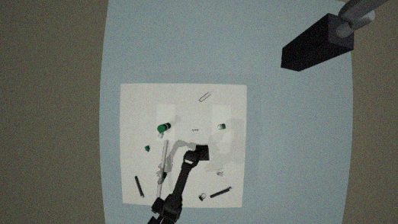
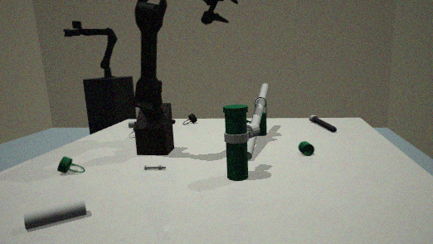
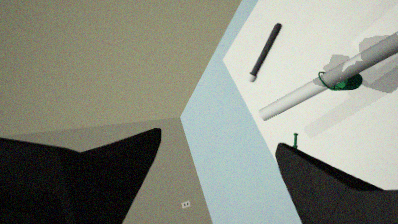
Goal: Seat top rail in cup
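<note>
Now: gripper tip 15 cm short of the rail-end cup, 38 cm to the left of it and 39 cm above it. Also, from my gripper tip: bolt 15 cm behind, 44 cm to the right, 50 cm below; then green post 9 cm ahead, 6 cm to the left, 40 cm below; then silver brace band 14 cm ahead, 41 cm to the right, 39 cm below.
</note>
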